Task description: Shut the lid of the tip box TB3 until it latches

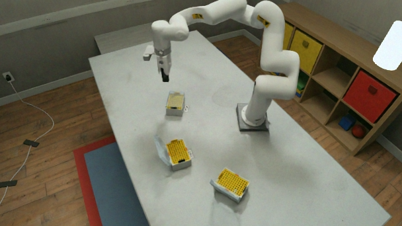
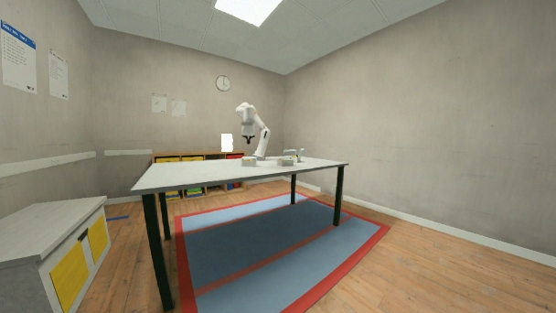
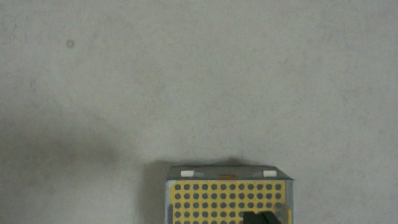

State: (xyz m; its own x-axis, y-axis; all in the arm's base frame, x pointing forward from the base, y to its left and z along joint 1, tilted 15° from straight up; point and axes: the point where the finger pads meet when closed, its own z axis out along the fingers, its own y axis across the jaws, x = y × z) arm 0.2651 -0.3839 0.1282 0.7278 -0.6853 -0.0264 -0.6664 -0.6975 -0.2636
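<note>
Now: hand 30 mm past the tip box, 30 mm to the right of it and 160 mm above it. The rest, counted from my hand: label (70 mm behind, 70 mm to the left, 200 mm below).
</note>
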